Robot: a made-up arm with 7 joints.
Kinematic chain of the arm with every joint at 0, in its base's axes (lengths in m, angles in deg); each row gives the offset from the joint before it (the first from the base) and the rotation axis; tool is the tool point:
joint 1: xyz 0 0 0.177 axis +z
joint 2: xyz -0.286 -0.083 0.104 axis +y
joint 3: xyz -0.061 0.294 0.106 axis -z
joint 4: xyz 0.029 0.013 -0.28 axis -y
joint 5: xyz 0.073 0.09 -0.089 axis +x
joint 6: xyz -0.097 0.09 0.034 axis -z
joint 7: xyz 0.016 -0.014 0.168 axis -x
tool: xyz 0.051 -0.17 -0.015
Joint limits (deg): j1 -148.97..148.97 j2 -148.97..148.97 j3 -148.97..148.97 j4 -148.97..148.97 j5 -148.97..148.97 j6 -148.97..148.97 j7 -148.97..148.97
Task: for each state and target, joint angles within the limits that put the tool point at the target. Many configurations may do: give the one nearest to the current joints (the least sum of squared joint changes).
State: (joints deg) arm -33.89 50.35 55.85 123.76 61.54 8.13 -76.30
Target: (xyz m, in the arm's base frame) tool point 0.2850 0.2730 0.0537
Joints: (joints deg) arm -86.30 25.65 70.99 133.37 36.80 -15.07 -111.48
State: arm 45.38 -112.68 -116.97 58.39 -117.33 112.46 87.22
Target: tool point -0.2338 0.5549 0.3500
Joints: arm 54.31 -137.35 -94.04 60.51 -137.54 117.44 82.26
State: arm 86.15 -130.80 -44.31 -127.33 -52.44 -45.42 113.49
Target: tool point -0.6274 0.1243 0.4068
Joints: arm 81.03 -147.46 -33.43 -130.06 -33.76 -42.61 105.09
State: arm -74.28 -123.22 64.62 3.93 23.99 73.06 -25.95
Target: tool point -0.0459 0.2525 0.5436
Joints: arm -29.29 -144.23 103.43 50.77 8.09 87.66 -57.91
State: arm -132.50 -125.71 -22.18 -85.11 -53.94 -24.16 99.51
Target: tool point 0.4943 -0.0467 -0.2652
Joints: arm -121.32 -76.46 -46.18 -88.19 -79.40 -30.74 111.91
